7 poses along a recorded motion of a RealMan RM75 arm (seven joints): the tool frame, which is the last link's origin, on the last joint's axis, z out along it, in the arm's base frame.
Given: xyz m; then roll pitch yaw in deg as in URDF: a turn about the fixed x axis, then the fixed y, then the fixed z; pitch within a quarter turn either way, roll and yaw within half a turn.
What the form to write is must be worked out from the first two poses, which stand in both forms.
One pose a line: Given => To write
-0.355 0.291 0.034 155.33 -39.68 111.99 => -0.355 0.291 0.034 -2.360 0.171 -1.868
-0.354 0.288 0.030 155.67 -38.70 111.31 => -0.354 0.288 0.030 -2.378 0.178 -1.863
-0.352 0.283 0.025 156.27 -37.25 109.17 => -0.352 0.283 0.025 -2.409 0.199 -1.841
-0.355 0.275 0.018 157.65 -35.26 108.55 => -0.355 0.275 0.018 -2.449 0.192 -1.839
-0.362 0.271 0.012 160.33 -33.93 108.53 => -0.362 0.271 0.012 -2.482 0.153 -1.841
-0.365 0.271 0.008 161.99 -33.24 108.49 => -0.365 0.271 0.008 -2.501 0.128 -1.842
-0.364 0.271 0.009 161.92 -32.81 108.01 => -0.364 0.271 0.009 -2.509 0.136 -1.836
